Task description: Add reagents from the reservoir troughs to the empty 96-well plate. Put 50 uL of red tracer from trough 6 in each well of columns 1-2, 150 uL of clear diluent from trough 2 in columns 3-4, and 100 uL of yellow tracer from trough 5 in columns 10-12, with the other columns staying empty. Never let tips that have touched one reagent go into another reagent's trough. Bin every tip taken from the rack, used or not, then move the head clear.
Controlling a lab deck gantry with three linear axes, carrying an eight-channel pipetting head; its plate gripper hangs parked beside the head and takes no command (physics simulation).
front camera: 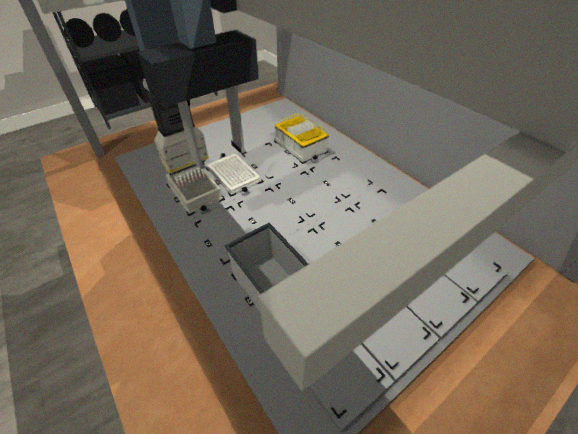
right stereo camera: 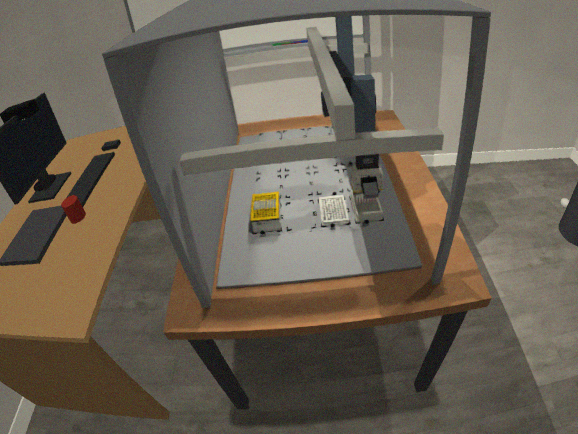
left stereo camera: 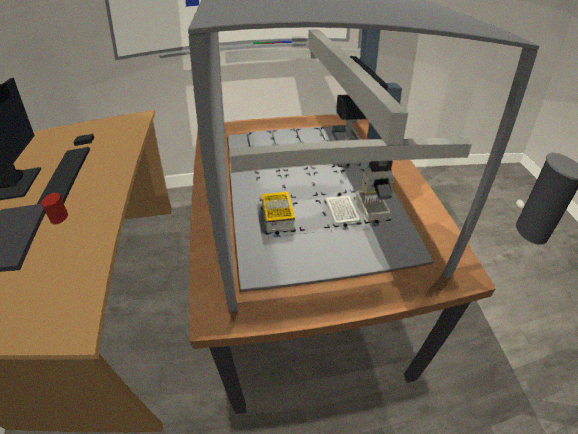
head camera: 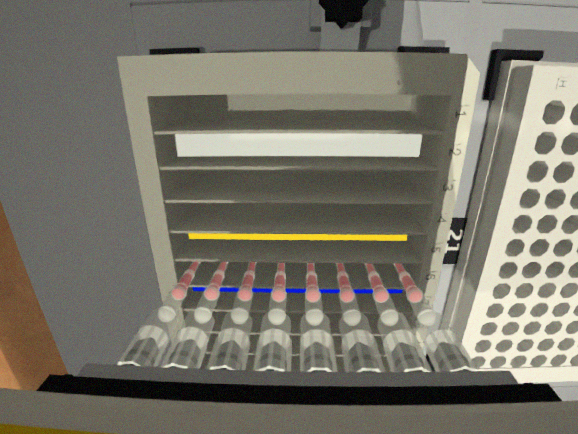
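Note:
The pipetting head is low over the rear of the reservoir. Eight tips hold red liquid near their lower ends, which are at trough 6. White liquid shows in trough 2, yellow in trough 5, blue in trough 7; no red strip shows in trough 6. The 96-well plate lies beside the reservoir; its wells look dark. The yellow tip rack has a pale central block. The plate gripper hangs with fingers apart and empty.
A grey open bin stands on the deck in front of the reservoir. A thick pale beam crosses the front view. Enclosure posts rise at the table's sides. Dark clamps and corner marks surround the deck positions.

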